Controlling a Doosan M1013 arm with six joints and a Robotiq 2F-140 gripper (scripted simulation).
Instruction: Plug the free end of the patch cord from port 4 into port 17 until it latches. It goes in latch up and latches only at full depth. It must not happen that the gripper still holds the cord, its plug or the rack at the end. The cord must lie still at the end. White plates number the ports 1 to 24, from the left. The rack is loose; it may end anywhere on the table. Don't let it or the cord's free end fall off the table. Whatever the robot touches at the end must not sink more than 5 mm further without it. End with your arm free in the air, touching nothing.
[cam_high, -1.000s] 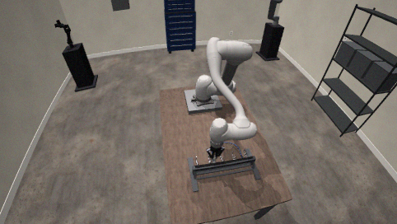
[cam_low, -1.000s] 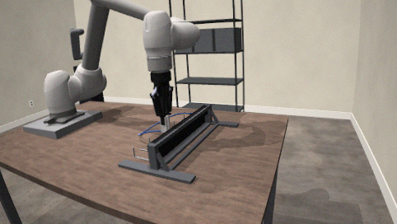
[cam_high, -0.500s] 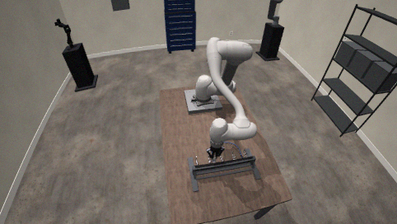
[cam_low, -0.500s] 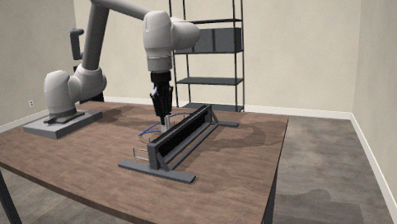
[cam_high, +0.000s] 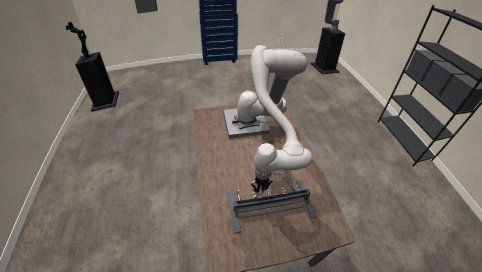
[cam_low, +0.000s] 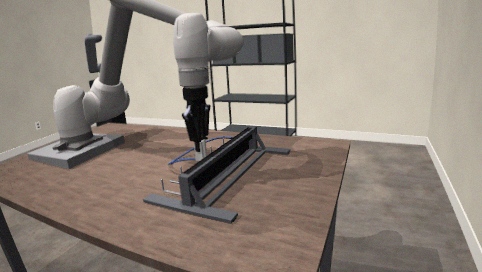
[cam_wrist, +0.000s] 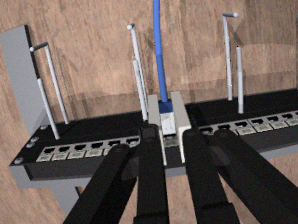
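The plug is 10 mm ahead of my hand and 30 mm below it.
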